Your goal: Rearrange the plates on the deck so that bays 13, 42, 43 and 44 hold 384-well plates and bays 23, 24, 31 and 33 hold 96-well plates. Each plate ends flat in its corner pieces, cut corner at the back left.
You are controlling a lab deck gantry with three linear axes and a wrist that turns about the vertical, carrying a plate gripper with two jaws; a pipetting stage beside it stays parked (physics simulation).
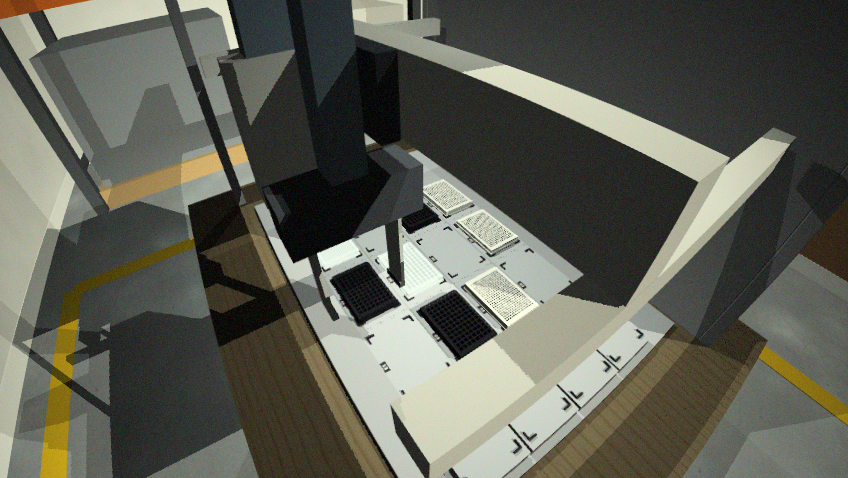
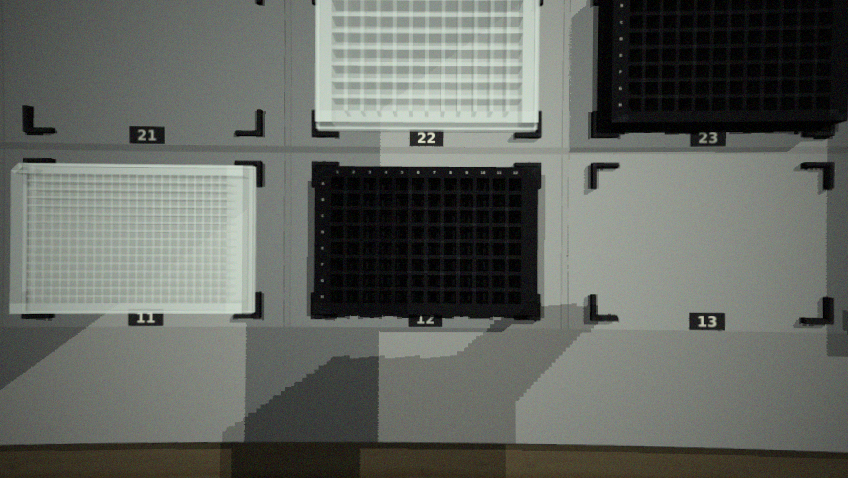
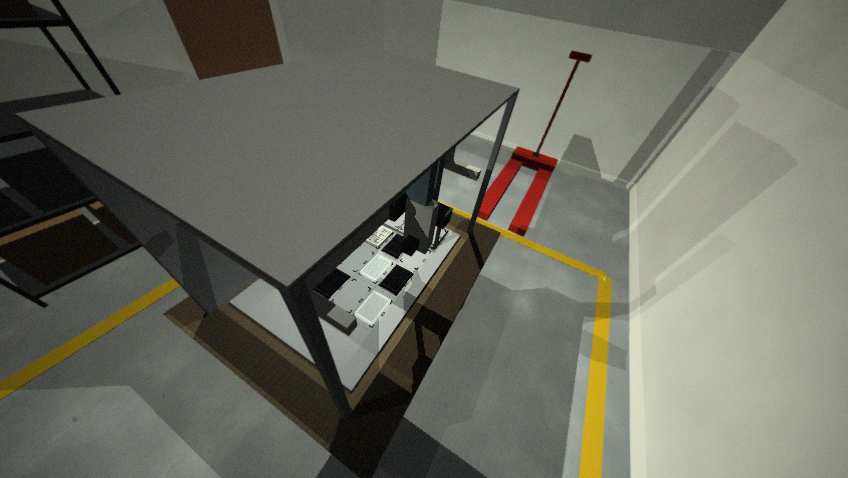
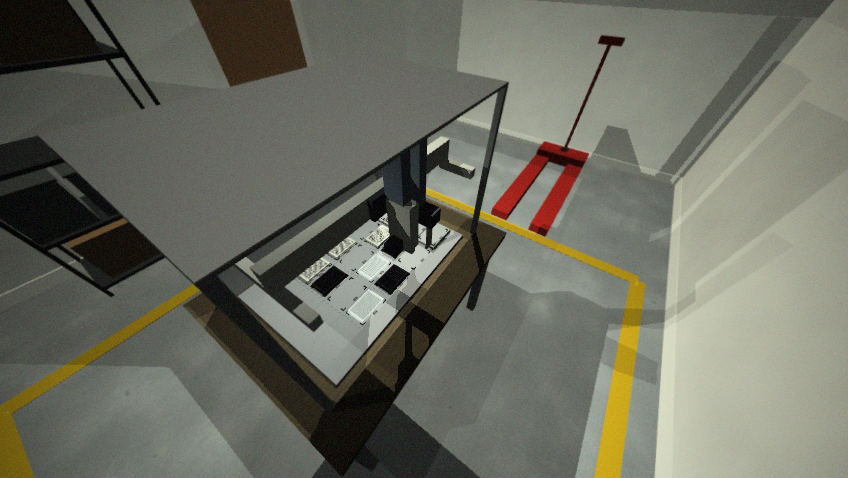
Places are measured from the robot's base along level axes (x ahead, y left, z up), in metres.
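Pixels of known places: gripper, fingertip midpoint: (image 1: 364, 294); robot's base, link origin: (image 2: 32, 312) (image 3: 371, 326) (image 4: 363, 324).
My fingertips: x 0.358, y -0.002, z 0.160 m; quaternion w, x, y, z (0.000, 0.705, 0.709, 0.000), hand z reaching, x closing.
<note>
Ahead of a thing's pixels: the offset from my fingertips to its top centre. "*": to the spot under its first point.
My gripper (image 1: 366, 301) is open and empty, raised over the front row; it seems to be near bay 13, but the height is hard to judge. Bay 13 @[* 0.029 m left, 0.015 m ahead, 0.160 m down] (image 1: 394, 350) (image 2: 706, 243) holds no plate. Black 96-well plates lie in bay 12: this plate @[0.045 m left, 0.130 m back, 0.145 m down] (image 1: 364, 292) (image 2: 425, 243); in bay 23: this plate @[0.152 m left, 0.034 m ahead, 0.145 m down] (image 1: 457, 323) (image 2: 721, 65); and in bay 31: this plate @[0.259 m left, 0.294 m back, 0.145 m down] (image 1: 420, 218). A white 96-well plate @[0.152 m left, 0.130 m back, 0.145 m down] (image 1: 421, 267) (image 2: 426, 65) lies in bay 22. Cream 384-well plates lie in bays 33 (plate @[0.259 m left, 0.034 m ahead, 0.145 m down] (image 1: 501, 296)), 42 (plate @[0.366 m left, 0.130 m back, 0.145 m down] (image 1: 486, 231)) and 41 (plate @[0.366 m left, 0.294 m back, 0.145 m down] (image 1: 448, 195)). Bay 44 is hidden.
A clear 384-well plate @[0.045 m left, 0.294 m back, 0.145 m down] (image 1: 339, 254) (image 2: 130, 237) lies in bay 11. Bays 21 @[* 0.147 m left, 0.295 m back, 0.160 m down] (image 2: 145, 65) and 43 hold no plate. The grey box of the pipetting stage (image 1: 279, 136) stands beside my gripper. A pale beam (image 1: 593, 118) spans above the back of the deck.
</note>
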